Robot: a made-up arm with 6 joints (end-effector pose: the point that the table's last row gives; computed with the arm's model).
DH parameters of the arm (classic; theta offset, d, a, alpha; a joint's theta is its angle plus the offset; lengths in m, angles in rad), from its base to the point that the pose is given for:
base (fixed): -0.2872 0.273 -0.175 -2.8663
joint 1: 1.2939 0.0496 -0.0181 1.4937
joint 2: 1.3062 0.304 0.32 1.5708
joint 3: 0 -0.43 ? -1.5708
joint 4: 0 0.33 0.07 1.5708
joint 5: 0 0.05 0.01 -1.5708
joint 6: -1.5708 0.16 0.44 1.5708
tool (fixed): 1.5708 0.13 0 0
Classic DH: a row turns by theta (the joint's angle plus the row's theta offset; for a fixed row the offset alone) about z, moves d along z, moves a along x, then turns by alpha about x.
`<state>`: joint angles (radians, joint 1 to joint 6).
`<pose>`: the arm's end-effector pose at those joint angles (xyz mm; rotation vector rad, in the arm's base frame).
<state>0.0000 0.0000 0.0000 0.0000 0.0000 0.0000</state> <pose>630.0 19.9 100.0 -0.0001 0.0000 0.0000</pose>
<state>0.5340 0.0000 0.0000 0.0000 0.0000 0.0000</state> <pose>483.8 -351.9 -12.5 0.0411 0.1393 -0.5139</pose>
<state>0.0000 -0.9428 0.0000 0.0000 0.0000 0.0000</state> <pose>630.0 -60.5 202.2 -0.9429 0.0000 0.0000</pose>
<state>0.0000 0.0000 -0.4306 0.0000 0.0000 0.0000</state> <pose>664.6 19.9 -121.9 0.0000 0.4306 0.0000</pose>
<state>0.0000 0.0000 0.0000 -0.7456 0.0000 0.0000</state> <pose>630.0 183.9 419.1 -0.7457 0.0000 0.0000</pose>
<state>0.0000 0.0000 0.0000 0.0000 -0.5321 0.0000</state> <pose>668.7 19.9 2.2 0.0000 0.5321 0.0000</pose>
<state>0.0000 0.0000 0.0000 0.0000 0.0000 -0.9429</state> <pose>630.0 306.7 402.4 -0.9430 0.0000 0.0000</pose>
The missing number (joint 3, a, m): -0.14
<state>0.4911 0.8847 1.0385 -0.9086 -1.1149 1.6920</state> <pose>224.0 198.6 -5.5 1.9159 -0.7000 -1.3418</pose>
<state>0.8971 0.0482 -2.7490 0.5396 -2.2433 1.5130</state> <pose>243.5 -56.5 -233.4 0.4923 -0.8993 0.0763</pose>
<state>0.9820 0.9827 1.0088 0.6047 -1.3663 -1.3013</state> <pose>335.1 -630.3 623.2 -0.0987 -0.0707 -0.3892</pose>
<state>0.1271 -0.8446 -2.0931 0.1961 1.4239 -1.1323</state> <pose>385.0 -79.9 -253.5 -1.8684 0.9538 -0.1552</pose>
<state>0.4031 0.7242 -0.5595 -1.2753 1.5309 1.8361</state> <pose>1124.9 347.1 16.2 1.4279 -0.3362 1.1527</pose>
